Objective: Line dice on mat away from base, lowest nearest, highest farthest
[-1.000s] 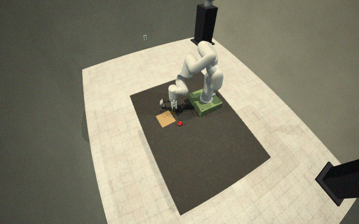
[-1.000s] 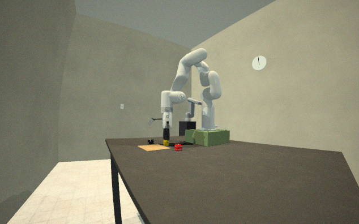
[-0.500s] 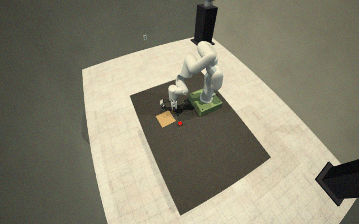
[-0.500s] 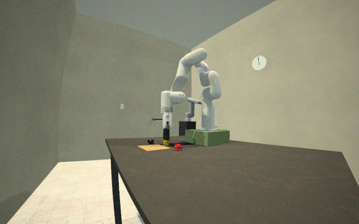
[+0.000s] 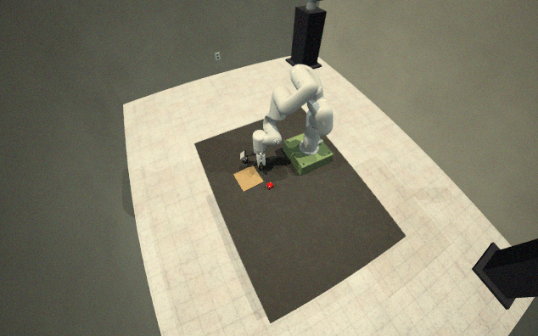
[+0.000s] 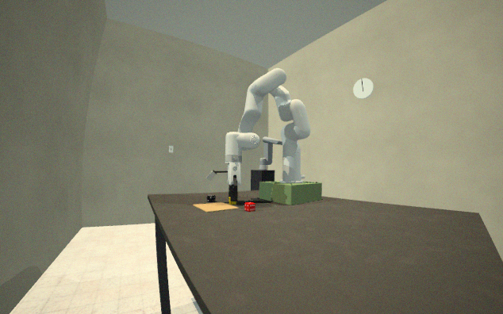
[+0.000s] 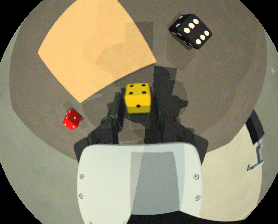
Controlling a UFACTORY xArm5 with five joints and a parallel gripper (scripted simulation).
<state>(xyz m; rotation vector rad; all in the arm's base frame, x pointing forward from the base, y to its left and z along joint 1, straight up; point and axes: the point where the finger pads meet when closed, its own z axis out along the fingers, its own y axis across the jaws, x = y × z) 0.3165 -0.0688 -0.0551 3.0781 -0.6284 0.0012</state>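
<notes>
The yellow die is 20 mm below my hand. From my hand the other things lie so: black die 90 mm to the right, 60 mm ahead, 20 mm below; tan mat 100 mm ahead, 30 mm to the left, 30 mm below; red die 150 mm to the left, 20 mm below, 20 mm ahead.
</notes>
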